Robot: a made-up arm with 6 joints. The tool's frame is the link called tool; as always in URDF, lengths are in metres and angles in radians.
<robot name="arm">
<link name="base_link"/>
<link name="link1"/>
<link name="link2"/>
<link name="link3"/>
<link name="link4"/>
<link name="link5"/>
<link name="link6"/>
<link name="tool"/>
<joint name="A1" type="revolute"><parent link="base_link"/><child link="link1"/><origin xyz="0 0 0.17" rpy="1.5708 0 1.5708"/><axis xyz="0 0 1"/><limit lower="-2.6" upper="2.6"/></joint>
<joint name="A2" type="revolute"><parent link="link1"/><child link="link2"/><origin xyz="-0.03 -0.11 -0.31" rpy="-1.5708 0 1.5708"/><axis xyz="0 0 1"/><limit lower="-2.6" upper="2.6"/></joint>
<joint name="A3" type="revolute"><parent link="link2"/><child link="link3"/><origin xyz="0 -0.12 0.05" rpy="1.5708 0 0"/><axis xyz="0 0 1"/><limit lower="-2.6" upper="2.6"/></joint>
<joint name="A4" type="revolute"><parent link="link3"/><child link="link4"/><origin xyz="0.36 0.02 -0.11" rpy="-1.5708 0 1.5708"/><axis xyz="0 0 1"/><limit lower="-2.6" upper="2.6"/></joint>
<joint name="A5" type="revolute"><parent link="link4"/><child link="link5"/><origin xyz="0.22 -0.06 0.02" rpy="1.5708 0 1.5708"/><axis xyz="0 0 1"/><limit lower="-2.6" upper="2.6"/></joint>
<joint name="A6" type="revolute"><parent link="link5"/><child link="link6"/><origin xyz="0.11 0.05 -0.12" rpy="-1.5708 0 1.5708"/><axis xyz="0 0 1"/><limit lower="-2.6" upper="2.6"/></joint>
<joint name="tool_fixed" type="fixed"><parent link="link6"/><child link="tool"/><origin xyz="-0.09 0.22 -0.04" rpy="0 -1.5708 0"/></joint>
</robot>
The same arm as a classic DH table. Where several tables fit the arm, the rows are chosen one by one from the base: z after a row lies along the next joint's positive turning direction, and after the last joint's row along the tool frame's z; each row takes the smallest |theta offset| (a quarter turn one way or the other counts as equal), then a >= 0, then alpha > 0; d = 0 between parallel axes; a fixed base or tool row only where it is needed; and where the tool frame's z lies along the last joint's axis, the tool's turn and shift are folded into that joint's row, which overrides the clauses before.
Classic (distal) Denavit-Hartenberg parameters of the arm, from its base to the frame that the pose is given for. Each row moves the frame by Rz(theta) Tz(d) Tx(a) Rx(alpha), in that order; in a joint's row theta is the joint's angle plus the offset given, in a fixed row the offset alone. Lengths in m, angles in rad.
base (fixed): a 0.0000, alpha 1.5708, d 0.1700, theta0 1.5708
A1: a 0.1100, alpha 1.5708, d -0.3100, theta0 -1.5708
A2: a 0.0000, alpha -1.5708, d 0.0800, theta0 0.0000
A3: a 0.0200, alpha -1.5708, d 0.0100, theta0 -1.5708
A4: a 0.0600, alpha -1.5708, d -0.3400, theta0 -1.5708
A5: a 0.0500, alpha -1.5708, d 0.1000, theta0 -1.5708
A6: a 0.2200, alpha -1.5708, d -0.1500, theta0 1.5708
tool (fixed): a 0.0000, alpha 0.0000, d 0.0900, theta0 -1.5708
Joint limits (rad, base to tool): -2.6000..2.6000 -2.6000..2.6000 -2.6000..2.6000 -2.6000..2.6000 -2.6000..2.6000 -2.6000..2.6000

